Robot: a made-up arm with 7 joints.
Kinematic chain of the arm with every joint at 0, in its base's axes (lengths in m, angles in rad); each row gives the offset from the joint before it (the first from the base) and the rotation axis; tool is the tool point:
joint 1: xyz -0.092 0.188 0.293 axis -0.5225 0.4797 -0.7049
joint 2: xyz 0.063 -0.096 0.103 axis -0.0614 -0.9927 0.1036
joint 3: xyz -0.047 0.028 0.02 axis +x
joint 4: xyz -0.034 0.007 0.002 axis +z
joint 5: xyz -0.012 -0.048 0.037 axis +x
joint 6: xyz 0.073 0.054 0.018 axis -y
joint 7: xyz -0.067 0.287 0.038 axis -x
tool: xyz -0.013 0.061 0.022
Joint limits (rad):
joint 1: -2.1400..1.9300
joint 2: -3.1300..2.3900
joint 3: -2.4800..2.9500
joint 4: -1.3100..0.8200
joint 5: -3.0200..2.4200
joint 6: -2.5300..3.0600
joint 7: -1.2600..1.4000
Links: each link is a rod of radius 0.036 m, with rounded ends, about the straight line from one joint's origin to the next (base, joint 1, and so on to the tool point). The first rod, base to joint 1, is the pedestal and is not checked.
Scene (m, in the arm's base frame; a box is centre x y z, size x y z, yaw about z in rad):
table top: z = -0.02
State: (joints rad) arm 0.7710 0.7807 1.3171 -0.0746 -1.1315 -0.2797 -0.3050
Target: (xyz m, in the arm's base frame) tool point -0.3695 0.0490 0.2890
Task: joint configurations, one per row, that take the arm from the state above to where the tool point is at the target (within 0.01 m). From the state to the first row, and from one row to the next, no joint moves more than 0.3 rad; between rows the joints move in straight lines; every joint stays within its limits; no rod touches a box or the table.
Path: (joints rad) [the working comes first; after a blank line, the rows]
Joints at the target: -0.1031 1.6226 1.9253 -0.0452 -0.6910 -0.1355 -0.8601
Straight joint move there: clear.

1: 0.4796 1.0613 1.5198 -0.0648 -0.9847 -0.2316 -0.4900
2: 0.1883 1.3420 1.7225 -0.0550 -0.8378 -0.1836 -0.6750
3: -0.1031 1.6226 1.9253 -0.0452 -0.6910 -0.1355 -0.8601

